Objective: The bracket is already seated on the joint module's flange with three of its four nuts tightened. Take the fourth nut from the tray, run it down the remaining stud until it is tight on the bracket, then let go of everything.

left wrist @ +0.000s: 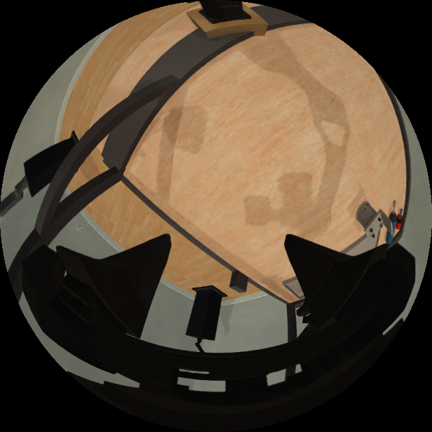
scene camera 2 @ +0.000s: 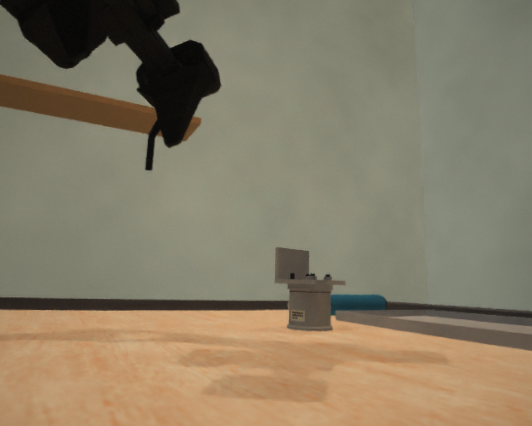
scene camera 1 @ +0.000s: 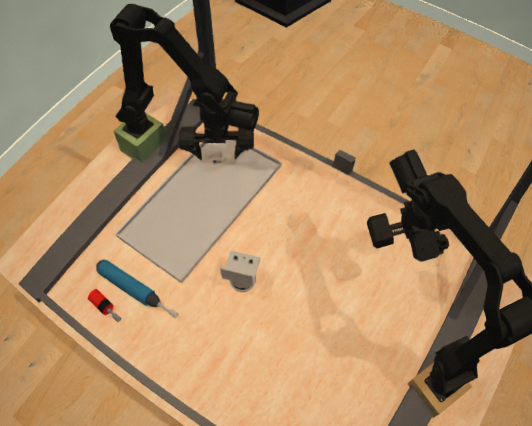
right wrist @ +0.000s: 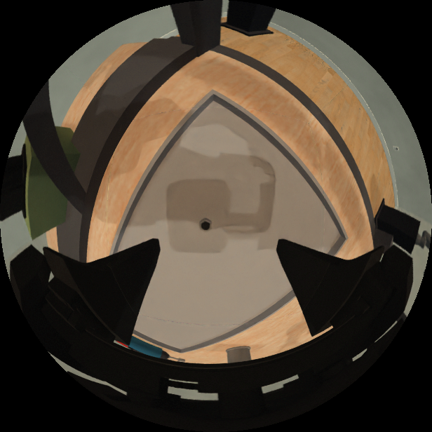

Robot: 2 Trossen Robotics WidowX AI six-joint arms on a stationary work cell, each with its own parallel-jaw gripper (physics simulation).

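Seen in the pictures: left gripper, between the fingertips: [scene camera 2: 134,109]; right gripper, between the fingertips: [scene camera 1: 218,158]; left arm's base, origin of its link: [scene camera 1: 443,383]; right arm's base, origin of its link: [scene camera 1: 137,126].
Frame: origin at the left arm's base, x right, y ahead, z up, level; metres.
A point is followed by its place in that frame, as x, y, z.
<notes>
The fourth nut [scene camera 1: 216,161] {-0.101, 0.801, -0.038} [right wrist: 205,224] lies on the grey tray [scene camera 1: 195,215] {-0.229, 0.681, -0.042} [right wrist: 225,300], near its far end in scene camera 1. My right gripper [scene camera 1: 219,154] {-0.100, 0.791, -0.014} [right wrist: 219,246] is open and empty above it; the nut shows between the fingertips, slightly left of centre in the right wrist view. The bracket [scene camera 1: 245,261] {-0.203, 0.475, 0.021} [scene camera 2: 291,265] {-0.235, 0.443, 0.041} [left wrist: 374,232] sits on the upright joint module [scene camera 1: 243,286] {-0.230, 0.442, -0.020} [scene camera 2: 310,307] {-0.190, 0.464, -0.016} [left wrist: 365,211]. In scene camera 2, a dark stud [scene camera 2: 292,276] {-0.217, 0.443, 0.025} shows no visible nut beside the bracket's upright plate. My left gripper [scene camera 1: 404,238] {0.101, 0.306, 0.115} [left wrist: 229,240] is open and empty, high above the table.
A blue driver [scene camera 1: 126,282] {-0.461, 0.585, -0.005} [scene camera 2: 357,303] {-0.443, 0.602, -0.021} [right wrist: 146,346] and a shorter red driver [scene camera 1: 101,301] {-0.535, 0.575, -0.011} [left wrist: 398,221] lie left of the joint module in scene camera 1. A dark frame [scene camera 1: 95,225] {-0.468, 0.786, -0.026} borders the table, with a small dark block [scene camera 1: 344,162] {0.165, 0.592, 0.000} on its far side.
</notes>
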